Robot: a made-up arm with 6 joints. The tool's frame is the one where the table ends.
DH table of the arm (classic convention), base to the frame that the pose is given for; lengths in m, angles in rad. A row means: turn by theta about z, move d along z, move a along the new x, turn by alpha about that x. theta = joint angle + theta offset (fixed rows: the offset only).
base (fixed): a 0  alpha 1.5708  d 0.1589  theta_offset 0
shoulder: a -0.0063  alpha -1.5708  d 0.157  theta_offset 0
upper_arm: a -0.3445  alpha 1.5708  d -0.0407  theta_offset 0
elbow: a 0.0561  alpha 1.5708  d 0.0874  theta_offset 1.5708
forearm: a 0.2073  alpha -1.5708  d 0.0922  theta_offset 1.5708
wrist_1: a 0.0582  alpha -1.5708  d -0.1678  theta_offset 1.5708
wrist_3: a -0.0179  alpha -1.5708  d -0.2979  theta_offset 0
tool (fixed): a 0  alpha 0  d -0.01  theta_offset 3.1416
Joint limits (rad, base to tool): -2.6..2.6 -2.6..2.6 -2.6..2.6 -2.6..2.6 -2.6..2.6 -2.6..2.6
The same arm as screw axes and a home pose.
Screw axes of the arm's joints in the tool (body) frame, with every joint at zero. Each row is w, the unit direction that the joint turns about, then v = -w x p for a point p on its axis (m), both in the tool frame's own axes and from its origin. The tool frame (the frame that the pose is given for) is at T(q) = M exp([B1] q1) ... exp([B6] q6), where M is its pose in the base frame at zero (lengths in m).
B1 = (-0.000007, -1, 0.000015, -0.1732, 0, -0.2989)
B2 = (0, 0.000015, 1, 0.5926, -0.2926, 0)
B3 = (-0.000007, -1, 0.000015, -0.2139, 0, 0.0519)
B4 = (1, -0.000007, 0, 0, -0.1578, -0.5052)
B5 = (0, -0.000015, -1, -0.2979, 0.0403, 0)
B6 = (0.000007, 1, -0.000015, -0.01, 0, -0.0179)
M: xyz -0.2989 -0.7496 0.3321 (m) quaternion w x y z 1 0.000007 0 0.000004
Joint limits (rad, base to tool): -2.6..2.6 -2.6..2.6 -2.6..2.6 -2.6..2.6 -2.6..2.6 -2.6..2.6

